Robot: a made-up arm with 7 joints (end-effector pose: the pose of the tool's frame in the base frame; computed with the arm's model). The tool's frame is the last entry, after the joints. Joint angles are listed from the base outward.
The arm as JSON. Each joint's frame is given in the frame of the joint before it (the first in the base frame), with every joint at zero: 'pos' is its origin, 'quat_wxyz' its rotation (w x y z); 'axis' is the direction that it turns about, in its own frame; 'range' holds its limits. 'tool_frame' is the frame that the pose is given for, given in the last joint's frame.
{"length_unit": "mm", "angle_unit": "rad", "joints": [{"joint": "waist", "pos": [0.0, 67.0, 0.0], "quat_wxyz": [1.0, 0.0, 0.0, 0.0], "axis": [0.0, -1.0, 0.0], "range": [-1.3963, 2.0]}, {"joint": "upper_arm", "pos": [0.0, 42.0, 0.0], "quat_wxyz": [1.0, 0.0, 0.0, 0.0], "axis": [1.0, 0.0, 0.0], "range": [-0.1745, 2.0]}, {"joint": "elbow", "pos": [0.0, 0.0, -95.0], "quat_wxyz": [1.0, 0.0, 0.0, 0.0], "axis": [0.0, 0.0, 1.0], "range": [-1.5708, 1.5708]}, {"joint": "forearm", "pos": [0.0, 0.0, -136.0], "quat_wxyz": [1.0, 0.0, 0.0, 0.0], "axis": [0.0, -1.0, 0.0], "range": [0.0, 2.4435]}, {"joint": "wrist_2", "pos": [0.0, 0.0, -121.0], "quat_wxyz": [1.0, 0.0, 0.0, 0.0], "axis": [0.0, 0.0, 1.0], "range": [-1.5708, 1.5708]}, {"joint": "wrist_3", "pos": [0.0, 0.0, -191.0], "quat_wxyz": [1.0, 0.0, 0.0, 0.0], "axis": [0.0, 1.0, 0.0], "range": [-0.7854, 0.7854]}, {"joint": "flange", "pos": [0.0, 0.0, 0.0], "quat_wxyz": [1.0, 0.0, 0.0, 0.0], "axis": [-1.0, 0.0, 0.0], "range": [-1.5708, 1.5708]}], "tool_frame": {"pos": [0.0, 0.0, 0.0], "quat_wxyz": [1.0, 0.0, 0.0, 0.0]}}
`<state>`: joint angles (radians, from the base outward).
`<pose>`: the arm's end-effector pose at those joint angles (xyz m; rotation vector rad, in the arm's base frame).
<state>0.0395 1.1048 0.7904 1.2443 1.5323 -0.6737 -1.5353</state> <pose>0.2062 0.4991 0.0470 -0.3591 1.3615 -2.7568</pose>
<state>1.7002 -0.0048 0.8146 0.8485 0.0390 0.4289 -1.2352</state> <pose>0.4137 0.2772 0.2158 0.1136 -1.1253 1.7383</pose>
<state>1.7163 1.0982 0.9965 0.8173 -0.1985 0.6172 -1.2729</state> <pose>0.0140 0.5917 0.1270 0.7595 -0.5691 2.6910</pose>
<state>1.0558 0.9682 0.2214 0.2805 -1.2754 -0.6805 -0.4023</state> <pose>0.2897 0.5571 -0.0671 1.6544 -1.2937 -0.7226</pose>
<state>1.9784 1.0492 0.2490 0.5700 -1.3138 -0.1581 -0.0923</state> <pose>0.1281 0.5577 0.2331 2.0648 -1.3089 0.4341</pose>
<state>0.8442 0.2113 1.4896 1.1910 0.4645 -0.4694 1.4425</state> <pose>0.2237 0.4641 -0.1674 0.4327 -2.8409 0.1291</pose>
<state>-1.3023 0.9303 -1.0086 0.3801 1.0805 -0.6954 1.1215</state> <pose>-0.3594 0.4680 -0.1629 -0.7757 0.6139 -0.2394</pose>
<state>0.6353 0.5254 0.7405 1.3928 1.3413 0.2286 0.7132</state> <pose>0.2677 0.4318 0.0188 -1.0058 -2.6494 0.2451</pose>
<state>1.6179 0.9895 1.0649 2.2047 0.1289 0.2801 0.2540</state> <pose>-0.1640 0.2684 0.1142 -1.2547 1.9936 -0.6413</pose>
